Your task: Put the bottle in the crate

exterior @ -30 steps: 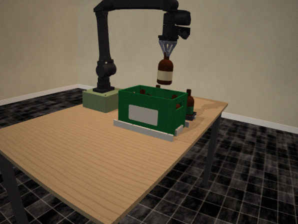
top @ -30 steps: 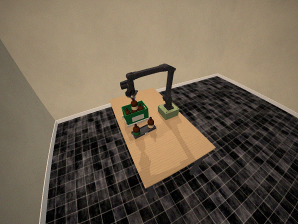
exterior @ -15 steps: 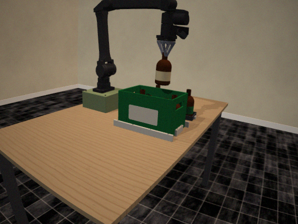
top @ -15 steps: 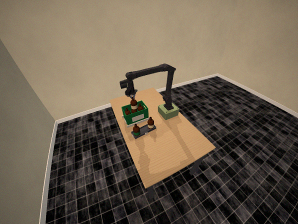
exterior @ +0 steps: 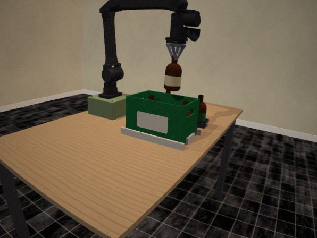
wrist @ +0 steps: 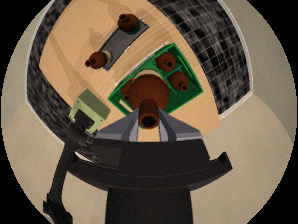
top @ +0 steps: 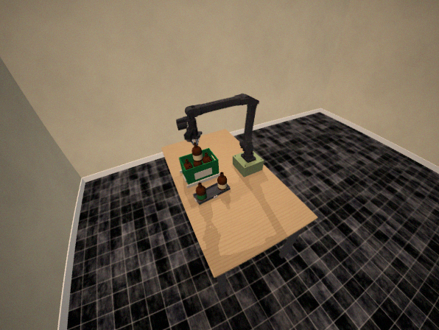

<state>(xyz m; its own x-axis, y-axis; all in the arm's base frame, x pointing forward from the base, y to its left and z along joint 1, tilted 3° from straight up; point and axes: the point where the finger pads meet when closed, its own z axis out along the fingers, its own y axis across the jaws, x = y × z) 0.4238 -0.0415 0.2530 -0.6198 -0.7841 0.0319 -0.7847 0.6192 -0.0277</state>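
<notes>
My hand is 6 cm above the brown bottle. Round my hand: green crate 2 cm behind, 5 cm to the right, 26 cm below; then dark tray 2 cm behind, 19 cm to the left, 33 cm below.
</notes>
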